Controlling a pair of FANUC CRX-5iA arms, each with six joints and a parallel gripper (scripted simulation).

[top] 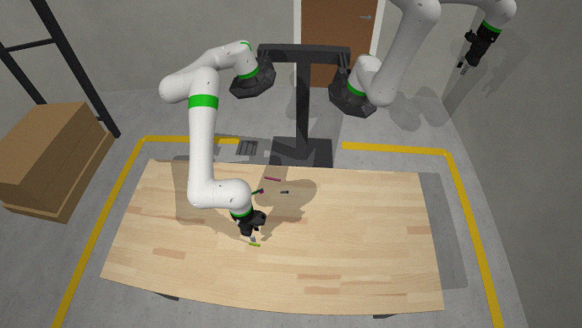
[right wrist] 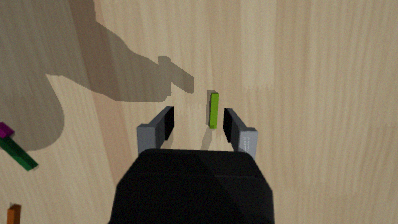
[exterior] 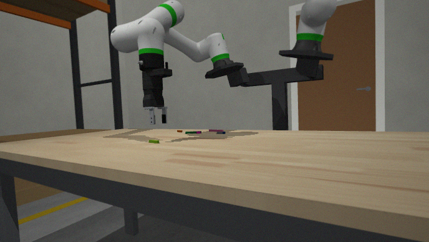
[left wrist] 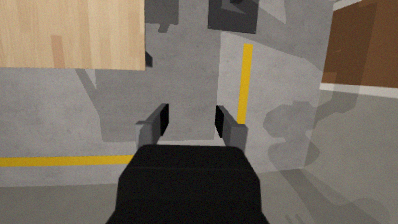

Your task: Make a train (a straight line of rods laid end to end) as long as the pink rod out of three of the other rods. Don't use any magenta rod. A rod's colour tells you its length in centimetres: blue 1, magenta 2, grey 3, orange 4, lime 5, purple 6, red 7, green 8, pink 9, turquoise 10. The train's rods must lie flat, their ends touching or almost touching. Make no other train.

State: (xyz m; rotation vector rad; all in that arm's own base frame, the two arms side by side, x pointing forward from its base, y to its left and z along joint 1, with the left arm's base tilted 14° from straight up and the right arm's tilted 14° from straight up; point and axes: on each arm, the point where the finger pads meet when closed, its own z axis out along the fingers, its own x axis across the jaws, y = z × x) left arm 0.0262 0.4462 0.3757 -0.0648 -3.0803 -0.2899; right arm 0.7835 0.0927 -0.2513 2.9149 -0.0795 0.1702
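My right hand is 2 cm short of the lime rod, 1 cm to the left of it and 8 cm above it. Round my right hand: green rod: 27 cm behind, 10 cm to the right, 8 cm below; then magenta rod: 28 cm behind, 7 cm to the right, 8 cm below; then grey rod: 31 cm behind, 4 cm to the left, 8 cm below.
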